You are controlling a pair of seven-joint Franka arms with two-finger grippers.
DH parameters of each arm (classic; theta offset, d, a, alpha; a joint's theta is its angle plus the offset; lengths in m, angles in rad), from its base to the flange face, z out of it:
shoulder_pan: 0 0.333 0 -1.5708
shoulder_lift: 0 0 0 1.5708
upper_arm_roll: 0 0.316 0.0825 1.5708
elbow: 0 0 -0.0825 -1.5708
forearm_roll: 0 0.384 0 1.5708
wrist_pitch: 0 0 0.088 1.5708
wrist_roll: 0 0.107 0 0
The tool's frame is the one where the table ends.
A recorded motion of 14 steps. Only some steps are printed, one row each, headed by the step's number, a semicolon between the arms.
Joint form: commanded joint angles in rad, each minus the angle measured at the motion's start. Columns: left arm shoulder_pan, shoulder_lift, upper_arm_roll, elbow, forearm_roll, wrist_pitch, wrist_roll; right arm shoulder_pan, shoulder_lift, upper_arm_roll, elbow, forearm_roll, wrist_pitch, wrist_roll.
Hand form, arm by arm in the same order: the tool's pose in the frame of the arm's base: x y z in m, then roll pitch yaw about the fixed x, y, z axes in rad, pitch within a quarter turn. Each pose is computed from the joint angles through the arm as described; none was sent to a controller.
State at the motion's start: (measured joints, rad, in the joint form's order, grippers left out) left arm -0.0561 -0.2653 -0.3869 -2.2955 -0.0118 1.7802 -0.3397; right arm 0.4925 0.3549 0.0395 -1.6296 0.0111 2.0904 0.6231
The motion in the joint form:
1: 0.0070 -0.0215 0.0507 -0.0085 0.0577 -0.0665 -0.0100; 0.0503 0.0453 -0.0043 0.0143 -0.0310 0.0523 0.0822
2: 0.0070 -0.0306 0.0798 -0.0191 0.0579 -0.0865 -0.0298; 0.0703 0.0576 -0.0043 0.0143 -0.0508 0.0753 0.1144
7: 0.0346 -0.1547 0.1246 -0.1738 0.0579 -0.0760 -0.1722; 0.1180 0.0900 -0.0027 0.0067 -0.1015 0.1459 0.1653
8: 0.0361 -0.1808 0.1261 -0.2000 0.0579 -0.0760 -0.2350; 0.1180 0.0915 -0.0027 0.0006 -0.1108 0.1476 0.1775
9: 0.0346 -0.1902 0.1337 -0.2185 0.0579 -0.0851 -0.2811; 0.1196 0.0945 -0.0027 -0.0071 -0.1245 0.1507 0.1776
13: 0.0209 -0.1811 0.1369 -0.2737 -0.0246 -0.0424 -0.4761; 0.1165 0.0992 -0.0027 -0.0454 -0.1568 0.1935 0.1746
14: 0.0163 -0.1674 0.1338 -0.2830 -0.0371 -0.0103 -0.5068; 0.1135 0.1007 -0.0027 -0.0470 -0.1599 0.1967 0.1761
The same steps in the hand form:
1: 0.3943 -0.1596 0.4332 -2.8985 0.2505 0.0091; 0.5733 0.3695 0.4063 -3.0619 -0.0997 -0.1252
2: 0.3932 -0.1454 0.4325 -2.8903 0.2651 0.0612; 0.5688 0.3820 0.4003 -3.0644 -0.1166 -0.1280
7: 0.3592 -0.1009 0.4164 -2.8298 0.2350 0.2919; 0.5557 0.4126 0.3817 -3.0672 -0.1633 -0.1023
8: 0.3516 -0.0971 0.4148 -2.8112 0.2125 0.3598; 0.5550 0.4118 0.3779 -3.0752 -0.1636 -0.1083
9: 0.3461 -0.0926 0.4103 -2.7919 0.2117 0.4151; 0.5536 0.4118 0.3725 -3.0890 -0.1661 -0.0975
13: 0.3361 -0.0992 0.3854 -2.7954 0.2092 0.6257; 0.5514 0.4076 0.3555 -3.1085 -0.1825 -0.0731
14: 0.3375 -0.1030 0.3781 -2.8046 0.2019 0.6503; 0.5526 0.4060 0.3541 -3.1099 -0.1841 -0.0753

